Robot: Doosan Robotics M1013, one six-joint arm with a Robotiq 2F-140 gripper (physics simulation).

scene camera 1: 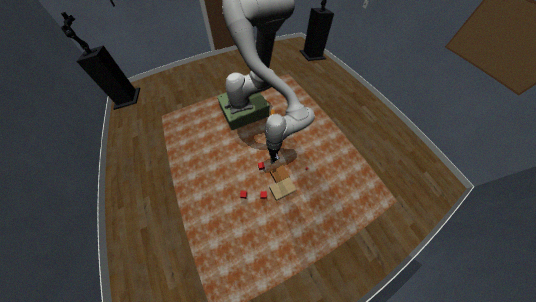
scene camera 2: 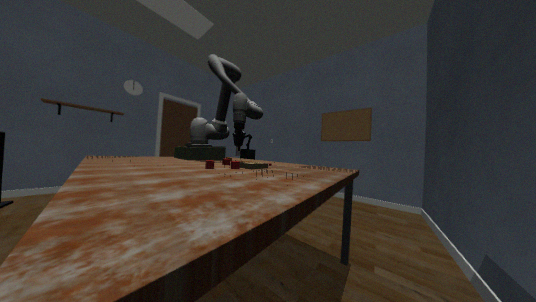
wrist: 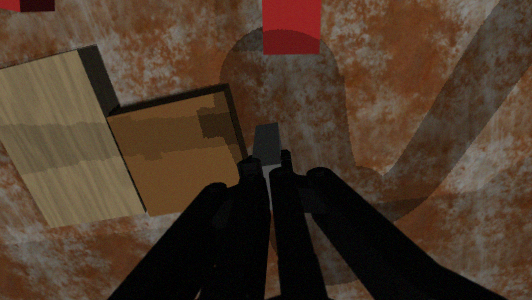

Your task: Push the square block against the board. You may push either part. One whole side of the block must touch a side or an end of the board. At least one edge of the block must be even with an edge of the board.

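Seen in the pictures: gripper, fingertip midpoint: [scene camera 1: 272,162] [scene camera 2: 237,155] [wrist: 269,141]; arm's base at its link origin: [scene camera 1: 240,104] [scene camera 2: 199,146].
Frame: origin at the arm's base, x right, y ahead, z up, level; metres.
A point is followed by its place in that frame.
The pale wooden board [scene camera 1: 283,189] @(x -0.116, y 0.760, z -0.091 m) [scene camera 2: 254,165] @(x -0.075, y 0.808, z -0.100 m) [wrist: 55,145] @(x -0.112, y 0.754, z -0.091 m) lies flat on the table. The orange-brown square block [scene camera 1: 280,174] @(x -0.132, y 0.652, z -0.091 m) [wrist: 175,160] @(x -0.130, y 0.650, z -0.091 m) lies along its long side, with a thin dark line between them in the wrist view. Their lower corners are nearly even in that view; at the upper end the board reaches past the block. Whether the sides fully touch is too fine to tell. My gripper [scene camera 1: 274,159] @(x -0.101, y 0.567, z -0.056 m) [scene camera 2: 238,151] @(x -0.101, y 0.567, z -0.056 m) [wrist: 269,141] @(x -0.101, y 0.567, z -0.056 m) is shut and empty, fingertips pointing down close beside the block's side away from the board. Contact with the block cannot be told.
A red cube [scene camera 1: 261,165] @(x -0.025, y 0.553, z -0.082 m) [wrist: 291,27] @(x -0.027, y 0.549, z -0.081 m) lies near the gripper. Two more red cubes [scene camera 1: 243,194] @(x 0.145, y 0.720, z -0.081 m) [scene camera 1: 263,195] @(x 0.023, y 0.762, z -0.081 m) lie beyond, one close to the board. A tiny red piece [scene camera 1: 306,169] @(x -0.330, y 0.665, z -0.110 m) lies on the other side. The green base [scene camera 1: 250,117] @(x -0.053, y 0.130, z -0.046 m) stands behind on the table [scene camera 1: 225,245] @(x 0.331, y 0.990, z -0.121 m) [scene camera 2: 150,210] @(x 0.401, y 1.190, z -0.121 m).
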